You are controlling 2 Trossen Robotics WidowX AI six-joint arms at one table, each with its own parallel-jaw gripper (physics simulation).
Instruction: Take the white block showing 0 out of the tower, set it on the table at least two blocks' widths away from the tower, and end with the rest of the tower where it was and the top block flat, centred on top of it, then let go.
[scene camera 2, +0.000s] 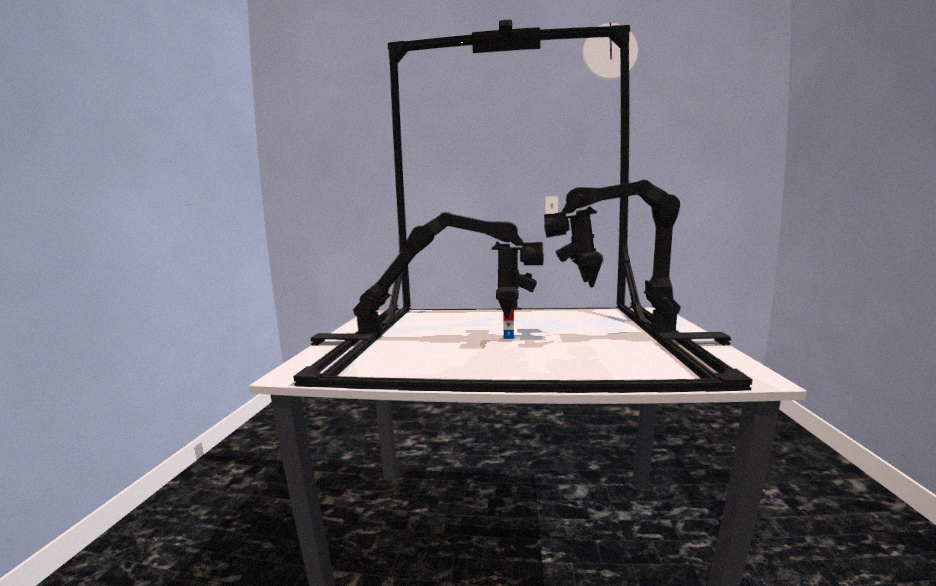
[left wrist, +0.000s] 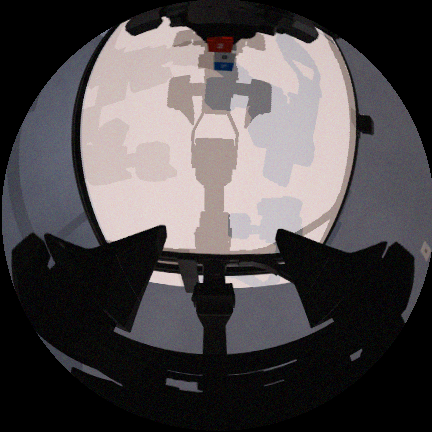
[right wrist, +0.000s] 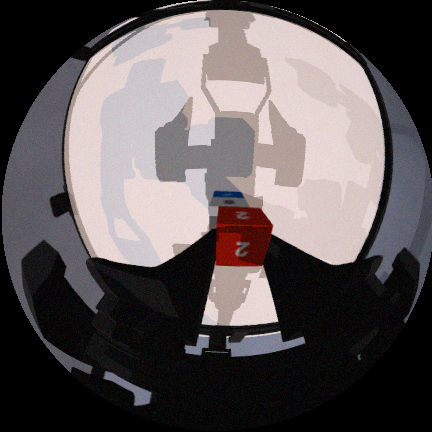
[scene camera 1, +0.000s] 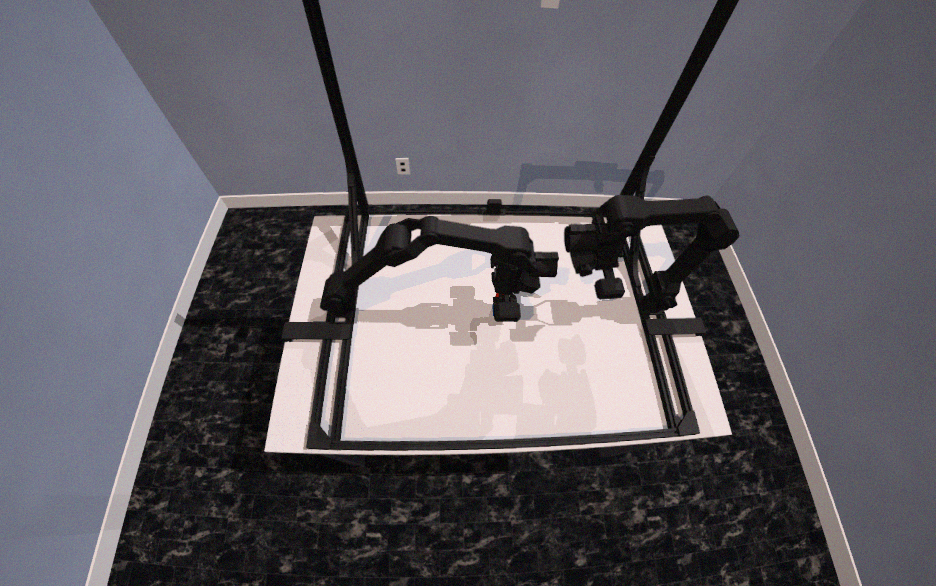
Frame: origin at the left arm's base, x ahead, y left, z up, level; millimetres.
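Where they show: left gripper, fingertip midpoint: (scene camera 2: 588,284) (left wrist: 222,232) (scene camera 1: 596,280); right gripper, fingertip midpoint: (scene camera 2: 507,316) (left wrist: 220,41) (right wrist: 238,234) (scene camera 1: 500,302); left arm's base, origin of the base link: (scene camera 2: 663,329) (left wrist: 213,267) (scene camera 1: 651,305); right arm's base, origin of the base link: (scene camera 2: 368,330) (right wrist: 217,332) (scene camera 1: 340,307).
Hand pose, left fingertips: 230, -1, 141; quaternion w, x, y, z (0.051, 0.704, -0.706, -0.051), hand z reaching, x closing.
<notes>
Things, the pixels of their centre, and the offset from my left fingertips, as dx, dy, dz. "spot": a spot on its surface instead. Level surfaces: height alone.
- blue block, body centre: (right wrist: 227,207) (left wrist: 223,60) (scene camera 2: 508,332) +238, +3, -146
- white table, its level: dz -160
- black frame, surface spot: (scene camera 2: 524,384) spot: +203, +380, -142
The white block showing 0 (scene camera 2: 509,324) (left wrist: 224,57) (right wrist: 229,202) sits on the blue block (scene camera 2: 508,334) (left wrist: 223,66) (right wrist: 228,194), which stands on the table. The red block showing 2 (scene camera 1: 497,295) (left wrist: 220,44) (right wrist: 241,246) is above the white block, level, and looks shifted a little to the right of it in the right wrist view. Whether a small gap separates them I cannot tell. My right gripper (scene camera 2: 507,312) (right wrist: 238,234) points down and is shut on the red block, a finger at each side. My left gripper (scene camera 2: 590,281) (left wrist: 222,232) is open and empty, high to the right of the tower.
The white table (scene camera 1: 414,386) (scene camera 2: 428,362) carries a black frame (scene camera 1: 497,442) (scene camera 2: 524,384) along its sides and front edge. Shadows of both arms fall across the table around the tower. The left arm hangs above the table's right part.
</notes>
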